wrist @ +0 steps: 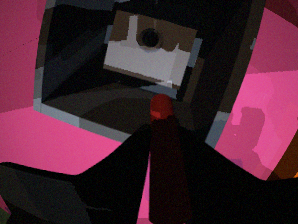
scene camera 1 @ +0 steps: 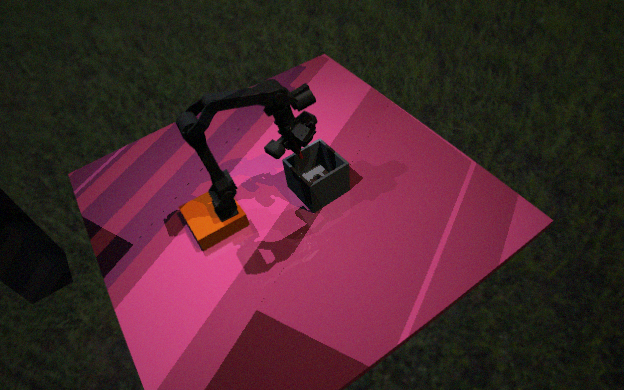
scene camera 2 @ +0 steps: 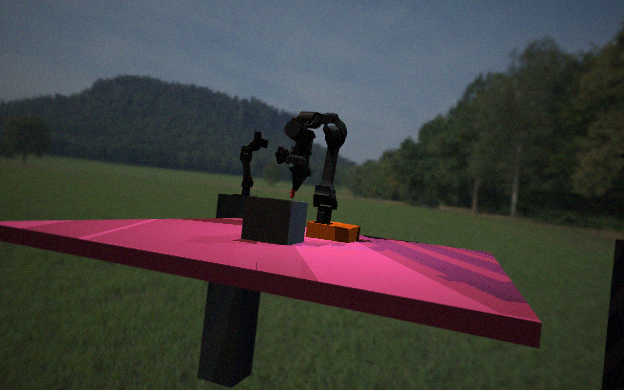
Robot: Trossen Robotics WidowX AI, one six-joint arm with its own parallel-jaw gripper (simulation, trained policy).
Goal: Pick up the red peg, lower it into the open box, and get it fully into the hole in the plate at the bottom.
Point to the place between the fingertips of my gripper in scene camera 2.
294, 190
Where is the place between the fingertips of my gripper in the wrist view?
At 162, 132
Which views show the grey box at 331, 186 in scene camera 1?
The wrist view, scene camera 1 and scene camera 2: all of them.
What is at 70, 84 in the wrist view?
A grey box.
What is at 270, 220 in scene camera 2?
A grey box.
